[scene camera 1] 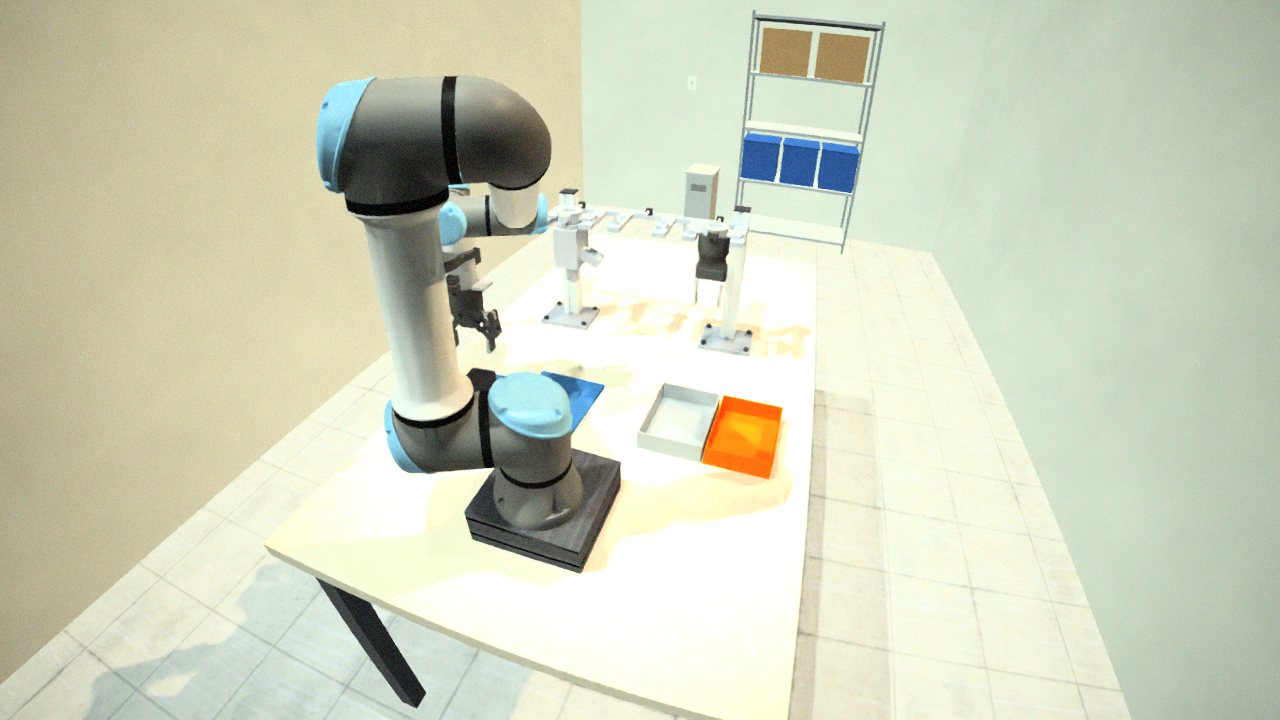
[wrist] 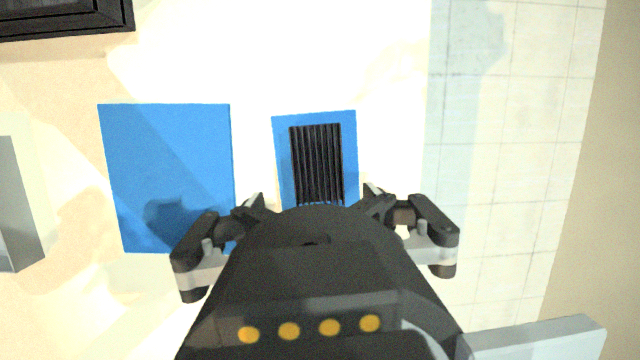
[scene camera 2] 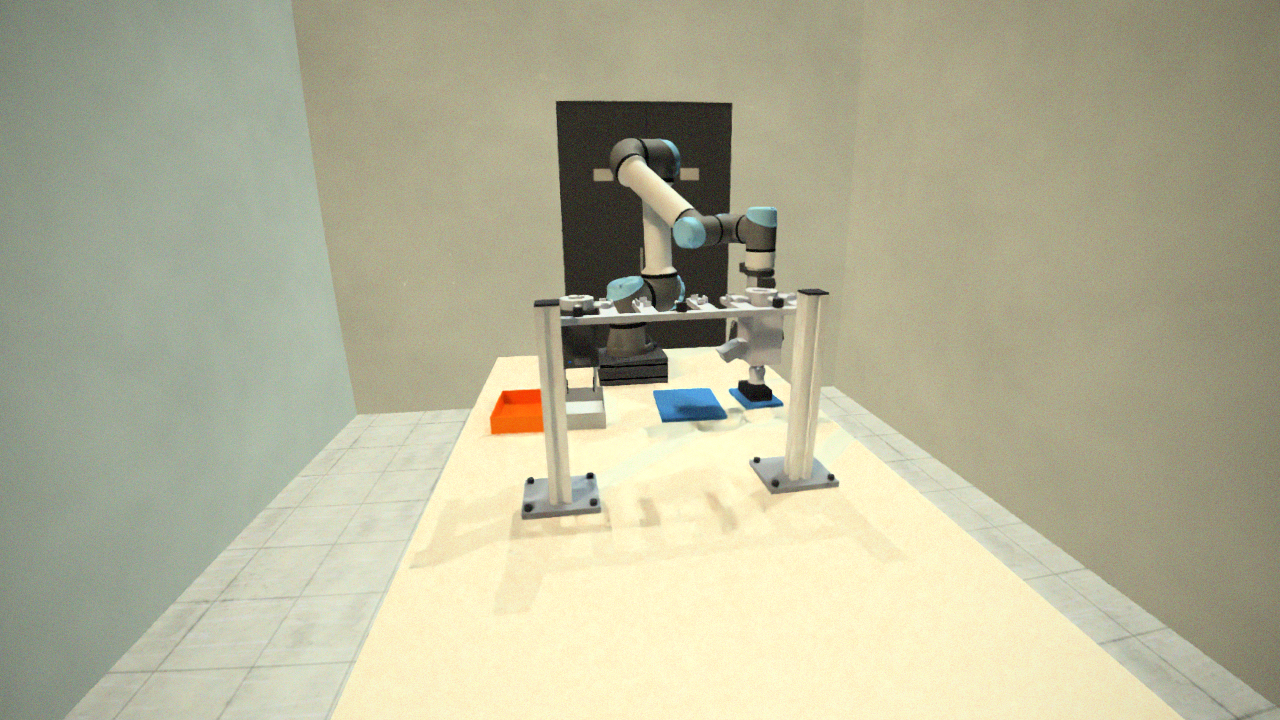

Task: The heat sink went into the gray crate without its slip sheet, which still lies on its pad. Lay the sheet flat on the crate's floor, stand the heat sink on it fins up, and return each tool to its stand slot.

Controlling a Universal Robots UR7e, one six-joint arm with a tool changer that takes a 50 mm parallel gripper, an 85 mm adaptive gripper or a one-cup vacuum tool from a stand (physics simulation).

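Pixels of known places: arm's base, origin of its link: (scene camera 1: 538, 494) (scene camera 2: 630, 350).
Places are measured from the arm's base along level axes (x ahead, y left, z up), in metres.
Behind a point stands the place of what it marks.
Note:
The black heat sink (scene camera 2: 754, 391) {y 0.246, x 0.380, z -0.032 m} (wrist: 317, 160) {y 0.271, x 0.327, z -0.031 m} rests fins up on the small blue pad (scene camera 2: 772, 402) {y 0.290, x 0.403, z -0.061 m} (wrist: 281, 150) {y 0.228, x 0.311, z -0.061 m}. The arm carries the adaptive gripper (scene camera 1: 474, 338) (wrist: 314, 196), open and empty, above the heat sink and apart from it; in scene camera 2 the stand's hanging tool hides it. The large blue pad (scene camera 1: 586, 394) {y 0.006, x 0.371, z -0.061 m} (scene camera 2: 689, 404) {y 0.072, x 0.346, z -0.061 m} (wrist: 170, 150) {y 0.088, x 0.286, z -0.061 m} lies beside the small pad, with no object standing on it. The gray crate (scene camera 1: 666, 445) {y -0.198, x 0.214, z -0.046 m} (scene camera 2: 586, 417) {y -0.214, x 0.400, z -0.039 m} holds no heat sink. Its floor looks pale; I cannot tell whether the slip sheet lies there.
The orange crate (scene camera 1: 742, 438) {y -0.355, x 0.287, z -0.068 m} (scene camera 2: 517, 413) {y -0.375, x 0.254, z -0.068 m} stands against the gray one. The tool stand (scene camera 1: 733, 291) {y -0.317, x 0.696, z 0.081 m} (scene camera 2: 805, 385) {y 0.128, x 0.781, z 0.136 m} holds the vacuum tool (scene camera 1: 570, 246) {y 0.095, x 0.599, z 0.210 m} (scene camera 2: 759, 340) {y 0.084, x 0.682, z 0.199 m} and the parallel gripper tool (scene camera 1: 713, 253) {y -0.253, x 0.563, z 0.234 m} (scene camera 2: 580, 346) {y -0.253, x 0.623, z 0.201 m}. The dark robot base block (scene camera 1: 599, 501) {y -0.104, x 0.009, z -0.005 m} (scene camera 2: 633, 367) {y -0.023, x 0.124, z -0.016 m} is behind the pads in scene camera 2.

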